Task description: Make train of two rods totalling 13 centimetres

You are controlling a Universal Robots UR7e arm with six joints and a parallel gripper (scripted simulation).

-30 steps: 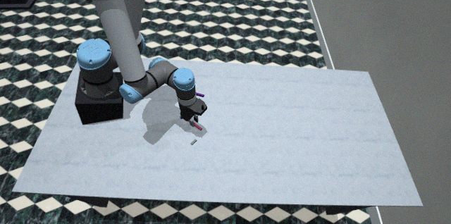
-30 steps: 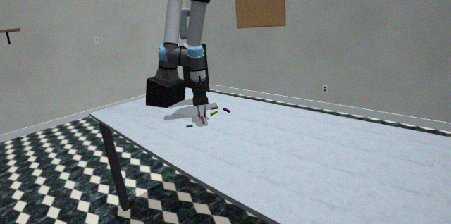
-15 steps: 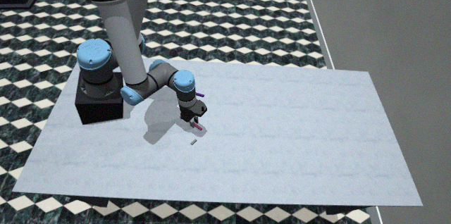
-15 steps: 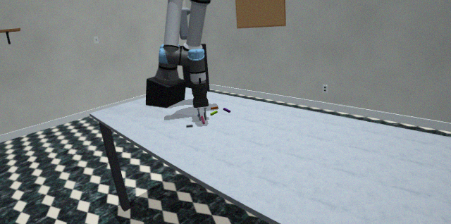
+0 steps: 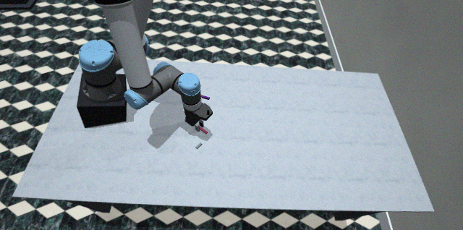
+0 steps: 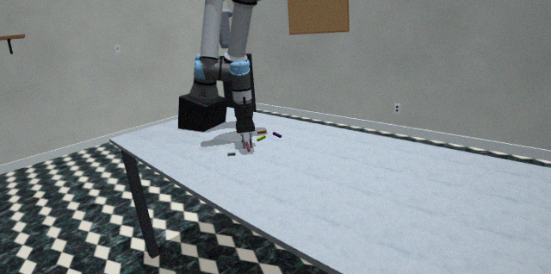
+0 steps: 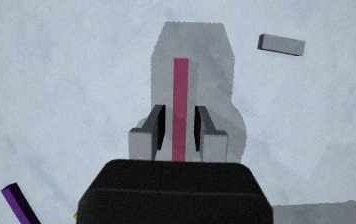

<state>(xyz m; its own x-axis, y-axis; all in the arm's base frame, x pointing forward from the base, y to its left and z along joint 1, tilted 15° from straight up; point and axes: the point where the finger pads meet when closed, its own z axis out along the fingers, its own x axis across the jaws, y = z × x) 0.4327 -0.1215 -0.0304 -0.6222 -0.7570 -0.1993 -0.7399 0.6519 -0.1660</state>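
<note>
My gripper is now 10 mm above the pink rod. Round my hand: small blue rod (60 mm behind, 40 mm to the left, 10 mm below); lime rod (100 mm to the left, 10 mm below, 10 mm behind); grey rod (90 mm to the right, 10 mm below).
</note>
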